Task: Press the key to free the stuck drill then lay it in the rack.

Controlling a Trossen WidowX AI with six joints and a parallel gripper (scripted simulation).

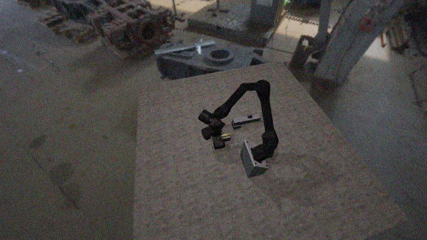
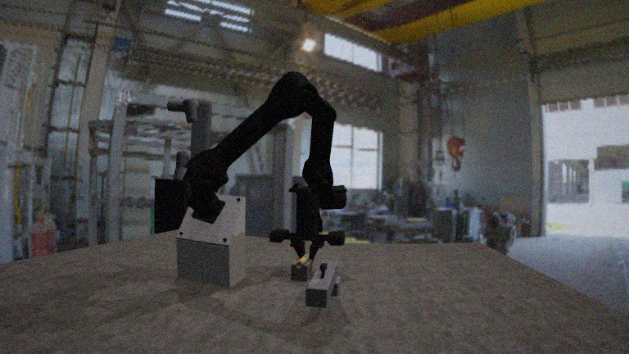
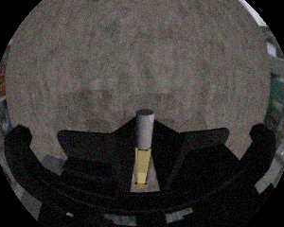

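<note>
Now: the drill 40 mm to the right of my gripper tip and 30 mm above it. From my gripper tip the other things lie so: dark key 110 mm ahead, 230 mm to the right, 40 mm above; then grey holder block 100 mm ahead, 210 mm to the right, 30 mm above; then grey rack 50 mm to the right, 10 mm above.
</note>
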